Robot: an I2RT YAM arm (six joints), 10 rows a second.
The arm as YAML. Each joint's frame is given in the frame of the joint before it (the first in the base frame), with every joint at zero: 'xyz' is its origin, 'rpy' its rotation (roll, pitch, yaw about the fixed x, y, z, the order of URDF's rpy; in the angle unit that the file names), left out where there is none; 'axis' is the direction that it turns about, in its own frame. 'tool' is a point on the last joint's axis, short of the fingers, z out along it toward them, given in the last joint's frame.
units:
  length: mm
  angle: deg
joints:
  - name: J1
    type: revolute
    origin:
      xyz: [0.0, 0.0, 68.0]
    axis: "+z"
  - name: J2
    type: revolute
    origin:
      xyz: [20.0, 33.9, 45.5]
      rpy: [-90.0, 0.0, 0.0]
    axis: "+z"
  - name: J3
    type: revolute
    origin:
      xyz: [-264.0, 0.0, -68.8]
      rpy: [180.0, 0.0, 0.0]
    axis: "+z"
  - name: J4
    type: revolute
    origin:
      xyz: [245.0, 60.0, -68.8]
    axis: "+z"
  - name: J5
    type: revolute
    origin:
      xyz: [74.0, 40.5, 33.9]
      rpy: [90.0, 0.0, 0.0]
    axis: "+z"
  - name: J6
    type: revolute
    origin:
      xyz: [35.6, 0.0, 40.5]
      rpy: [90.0, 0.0, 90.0]
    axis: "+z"
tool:
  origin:
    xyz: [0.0, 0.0, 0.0]
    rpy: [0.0, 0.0, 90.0]
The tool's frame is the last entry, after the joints.
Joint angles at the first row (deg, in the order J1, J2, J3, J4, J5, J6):
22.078, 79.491, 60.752, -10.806, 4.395, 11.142
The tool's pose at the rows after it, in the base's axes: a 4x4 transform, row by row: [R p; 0 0 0 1], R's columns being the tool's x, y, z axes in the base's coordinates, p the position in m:
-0.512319 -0.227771 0.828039 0.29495; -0.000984 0.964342 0.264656 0.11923; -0.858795 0.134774 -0.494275 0.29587; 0 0 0 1
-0.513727 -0.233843 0.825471 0.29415; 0.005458 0.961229 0.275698 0.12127; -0.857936 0.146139 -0.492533 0.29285; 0 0 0 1
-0.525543 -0.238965 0.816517 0.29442; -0.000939 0.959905 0.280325 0.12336; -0.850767 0.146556 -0.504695 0.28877; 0 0 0 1
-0.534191 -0.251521 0.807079 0.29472; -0.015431 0.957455 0.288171 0.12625; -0.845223 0.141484 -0.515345 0.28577; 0 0 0 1
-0.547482 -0.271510 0.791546 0.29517; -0.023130 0.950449 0.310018 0.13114; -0.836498 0.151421 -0.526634 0.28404; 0 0 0 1
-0.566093 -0.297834 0.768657 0.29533; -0.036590 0.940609 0.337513 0.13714; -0.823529 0.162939 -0.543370 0.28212; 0 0 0 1
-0.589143 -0.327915 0.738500 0.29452; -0.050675 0.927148 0.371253 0.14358; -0.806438 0.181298 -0.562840 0.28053; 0 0 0 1
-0.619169 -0.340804 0.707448 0.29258; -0.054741 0.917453 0.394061 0.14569; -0.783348 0.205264 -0.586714 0.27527; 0 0 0 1
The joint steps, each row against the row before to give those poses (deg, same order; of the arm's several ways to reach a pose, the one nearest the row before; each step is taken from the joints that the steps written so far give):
0.394, -0.007, -0.244, 0.075, -0.270, 0.127
0.357, 0.048, -0.698, 0.874, -0.331, 0.549
0.307, 0.476, -0.242, -0.081, -0.179, 0.072
0.425, 0.518, 0.005, -0.188, -0.264, -0.369
0.659, 0.705, 0.467, -0.492, -0.944, 0.232
0.810, 0.841, 0.686, -0.956, -1.296, 0.158
0.890, 0.752, 0.771, -1.354, -1.746, 0.326
0.295, 0.322, -0.317, -1.064, -1.716, 0.742

